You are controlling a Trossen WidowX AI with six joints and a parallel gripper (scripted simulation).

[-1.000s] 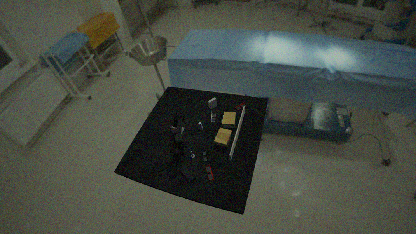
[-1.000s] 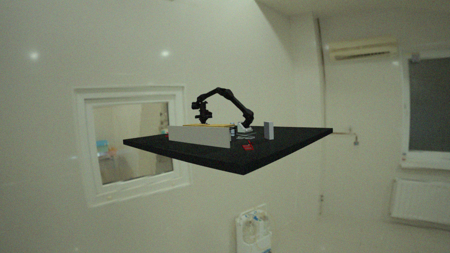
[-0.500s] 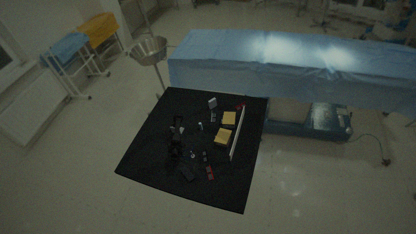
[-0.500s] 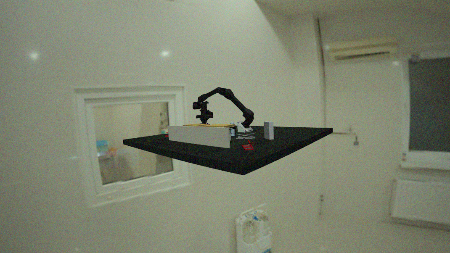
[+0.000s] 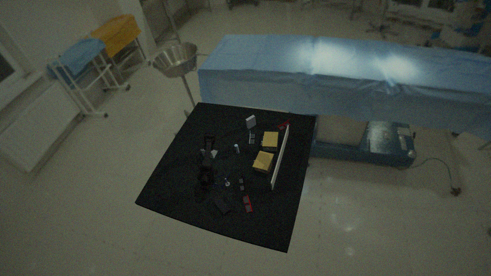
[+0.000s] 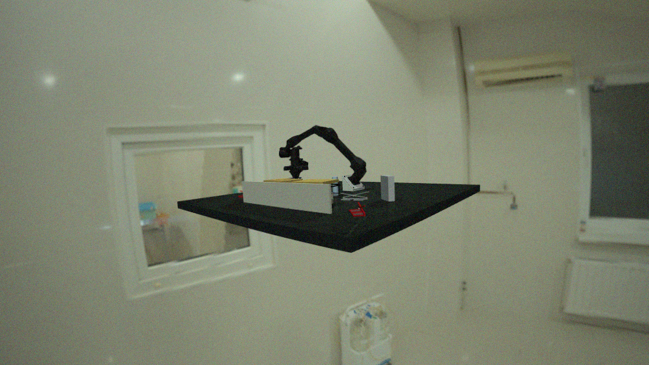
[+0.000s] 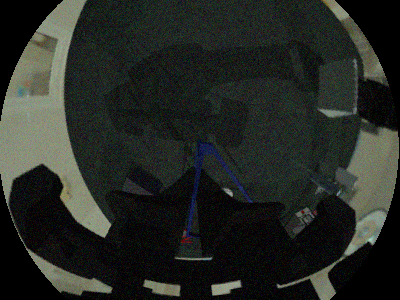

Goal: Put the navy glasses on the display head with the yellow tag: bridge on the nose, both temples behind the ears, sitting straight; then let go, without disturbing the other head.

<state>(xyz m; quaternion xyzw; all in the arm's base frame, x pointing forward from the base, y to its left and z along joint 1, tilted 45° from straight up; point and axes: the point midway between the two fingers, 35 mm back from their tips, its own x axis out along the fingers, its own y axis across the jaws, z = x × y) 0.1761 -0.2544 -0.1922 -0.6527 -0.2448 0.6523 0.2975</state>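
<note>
The small stand lies 100 mm ahead of my gripper tip, 60 mm to the left of it and 30 mm below it. The rest, counted from my gripper tip: long white panel 450 mm ahead, 400 mm to the left; white block 720 mm to the left, 90 mm ahead; dark case 130 mm to the right, 120 mm ahead, 40 mm below.
</note>
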